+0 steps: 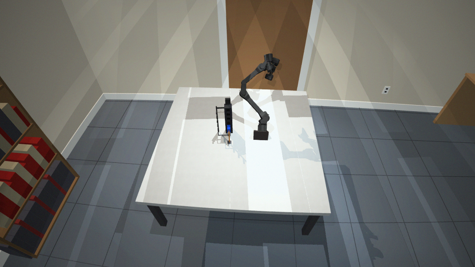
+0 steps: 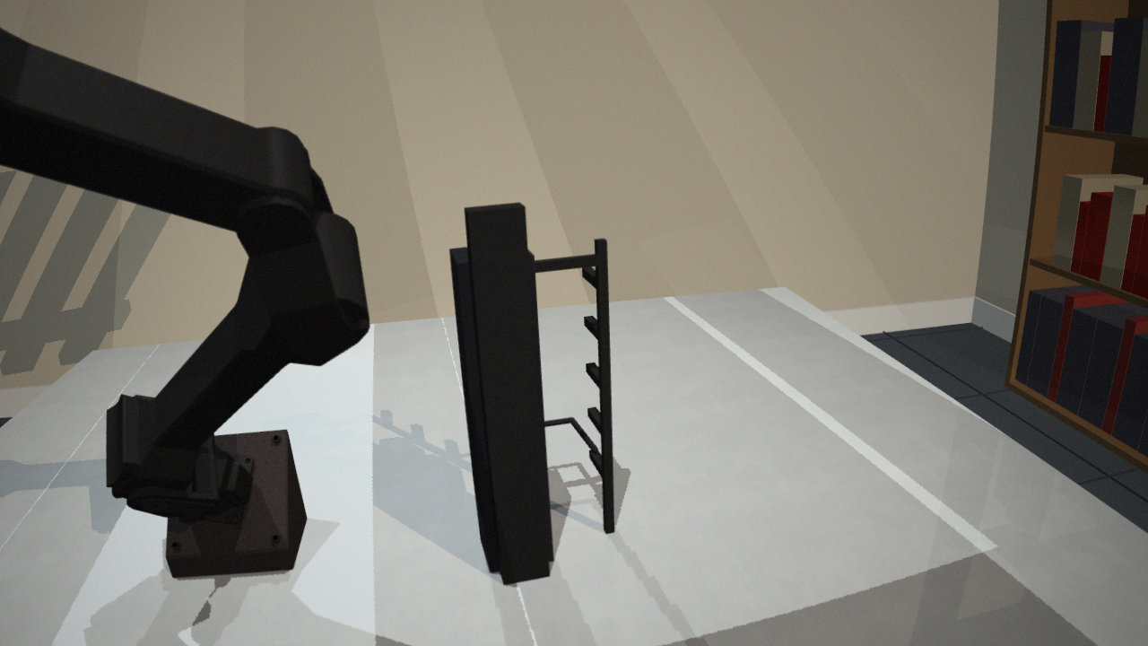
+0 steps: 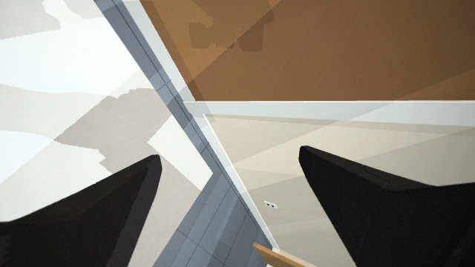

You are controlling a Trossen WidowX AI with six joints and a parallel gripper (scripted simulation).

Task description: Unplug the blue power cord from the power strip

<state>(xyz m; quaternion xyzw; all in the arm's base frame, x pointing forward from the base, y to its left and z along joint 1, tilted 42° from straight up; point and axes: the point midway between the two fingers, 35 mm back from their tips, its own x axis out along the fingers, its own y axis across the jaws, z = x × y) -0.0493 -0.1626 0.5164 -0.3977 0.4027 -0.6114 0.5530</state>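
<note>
My gripper tip is now 540 mm to the right of the blue plug, 280 mm short of it and 210 mm above it. Round my gripper tip: thin black ladder-like frame: 510 mm to the left, 380 mm ahead, 190 mm below.
</note>
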